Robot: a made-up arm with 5 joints.
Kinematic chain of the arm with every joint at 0, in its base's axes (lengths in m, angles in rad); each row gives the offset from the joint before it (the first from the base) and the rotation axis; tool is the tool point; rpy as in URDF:
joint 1: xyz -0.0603 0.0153 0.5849 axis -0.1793 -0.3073 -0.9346
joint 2: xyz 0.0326 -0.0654 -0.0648 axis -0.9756 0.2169 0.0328
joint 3: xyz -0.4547 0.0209 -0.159 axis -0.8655 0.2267 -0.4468
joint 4: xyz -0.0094 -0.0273 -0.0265 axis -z
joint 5: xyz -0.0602 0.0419 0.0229 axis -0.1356 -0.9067 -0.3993
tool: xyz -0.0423 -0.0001 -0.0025 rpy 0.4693 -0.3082 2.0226
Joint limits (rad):
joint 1: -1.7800..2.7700
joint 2: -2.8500..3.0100
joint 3: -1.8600..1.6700
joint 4: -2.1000..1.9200
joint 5: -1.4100..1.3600
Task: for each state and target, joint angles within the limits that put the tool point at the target. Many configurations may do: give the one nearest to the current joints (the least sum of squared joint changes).
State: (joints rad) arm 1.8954 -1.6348 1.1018 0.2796 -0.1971
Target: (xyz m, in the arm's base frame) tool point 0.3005 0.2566 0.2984
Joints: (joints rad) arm 1.9025 -1.2970 1.0820 0.2624 -0.1865
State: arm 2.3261 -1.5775 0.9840 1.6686 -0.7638
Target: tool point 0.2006 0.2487 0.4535
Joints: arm 1.7779 -1.9186 0.8765 1.7974 -0.7855
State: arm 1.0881 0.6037 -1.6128 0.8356 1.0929
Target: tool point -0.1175 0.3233 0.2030
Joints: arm 1.4514 0.2994 -1.0083 1.0939 1.3600
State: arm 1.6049 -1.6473 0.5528 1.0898 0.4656
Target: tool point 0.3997 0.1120 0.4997
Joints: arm 2.3754 -2.0246 0.6676 0.6410 0.4850
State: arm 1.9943 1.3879 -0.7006 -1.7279 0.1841
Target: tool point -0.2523 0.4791 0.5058
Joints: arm 1.6402 1.7380 -0.5798 -1.4945 0.2244
